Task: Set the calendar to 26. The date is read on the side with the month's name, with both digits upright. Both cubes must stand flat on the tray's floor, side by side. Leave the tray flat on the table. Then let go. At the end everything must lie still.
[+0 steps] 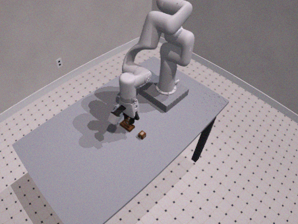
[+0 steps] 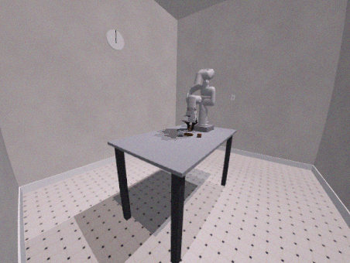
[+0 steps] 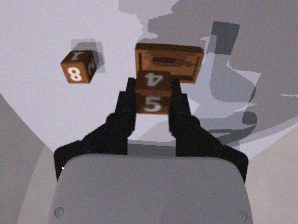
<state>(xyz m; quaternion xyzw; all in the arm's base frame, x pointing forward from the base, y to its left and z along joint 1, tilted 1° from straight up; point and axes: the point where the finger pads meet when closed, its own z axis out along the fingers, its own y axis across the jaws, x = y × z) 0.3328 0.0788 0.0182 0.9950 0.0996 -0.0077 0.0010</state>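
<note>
The brown wooden tray lies 7 cm below my hand and 2 cm to the right of it. Round my hand: brown cube 9 cm to the left, 6 cm below, 2 cm behind.
</note>
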